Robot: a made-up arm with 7 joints.
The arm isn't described. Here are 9 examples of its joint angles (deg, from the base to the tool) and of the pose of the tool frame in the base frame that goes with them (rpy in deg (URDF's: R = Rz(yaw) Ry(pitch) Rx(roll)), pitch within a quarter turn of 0, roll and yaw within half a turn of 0; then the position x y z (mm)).
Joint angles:
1: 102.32 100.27 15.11 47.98 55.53 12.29 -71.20
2: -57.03 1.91 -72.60 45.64 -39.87 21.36 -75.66
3: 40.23 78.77 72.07 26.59 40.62 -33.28 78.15
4: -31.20 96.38 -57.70 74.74 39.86 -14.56 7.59
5: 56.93 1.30 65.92 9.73 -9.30 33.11 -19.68
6: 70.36 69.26 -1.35 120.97 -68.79 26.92 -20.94
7: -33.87 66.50 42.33 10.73 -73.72 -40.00 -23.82
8: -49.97 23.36 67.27 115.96 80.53 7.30 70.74
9: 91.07 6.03 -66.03 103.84 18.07 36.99 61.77
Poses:
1: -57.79 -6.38 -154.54 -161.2 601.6 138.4
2: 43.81 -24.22 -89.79 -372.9 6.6 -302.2
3: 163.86 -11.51 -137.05 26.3 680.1 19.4
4: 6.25 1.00 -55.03 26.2 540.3 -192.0
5: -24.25 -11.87 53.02 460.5 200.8 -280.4
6: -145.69 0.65 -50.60 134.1 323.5 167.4
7: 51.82 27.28 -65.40 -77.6 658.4 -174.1
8: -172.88 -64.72 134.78 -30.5 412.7 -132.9
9: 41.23 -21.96 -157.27 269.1 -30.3 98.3
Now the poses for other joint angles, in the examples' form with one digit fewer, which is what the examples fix.
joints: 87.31 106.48 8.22 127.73 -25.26 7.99 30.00
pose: 172.7 23.9 -43.1 -63 300 188
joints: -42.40 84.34 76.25 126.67 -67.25 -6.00 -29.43
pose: -160.6 66.4 -47.8 146 335 93
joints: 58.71 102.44 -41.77 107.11 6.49 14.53 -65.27
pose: 170.8 1.2 -83.6 170 416 94
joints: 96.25 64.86 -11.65 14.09 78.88 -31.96 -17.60
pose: -95.7 -5.2 -170.9 231 633 82
